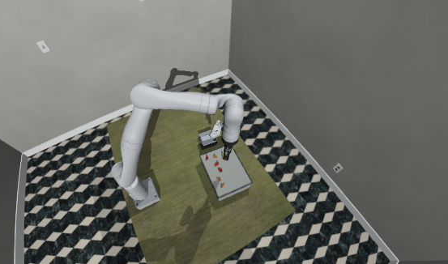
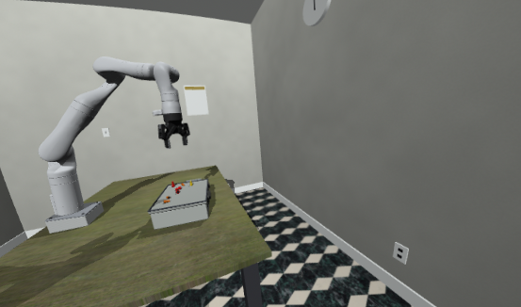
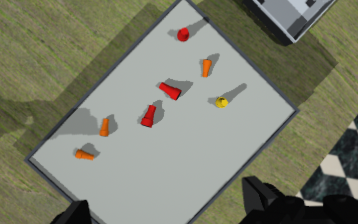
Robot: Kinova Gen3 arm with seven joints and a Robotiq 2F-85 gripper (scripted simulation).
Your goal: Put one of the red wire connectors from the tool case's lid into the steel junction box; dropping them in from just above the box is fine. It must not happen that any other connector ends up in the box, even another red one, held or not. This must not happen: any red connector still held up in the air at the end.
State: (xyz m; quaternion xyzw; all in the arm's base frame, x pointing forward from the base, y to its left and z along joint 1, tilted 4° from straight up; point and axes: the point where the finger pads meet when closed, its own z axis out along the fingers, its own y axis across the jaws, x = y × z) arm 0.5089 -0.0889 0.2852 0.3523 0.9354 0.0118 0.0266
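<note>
Now: the yellow connector 2 cm ahead of my hand, 9 cm to the left of it and 22 cm below it. Round my hand: tool case: 1 cm to the left, 25 cm below.
</note>
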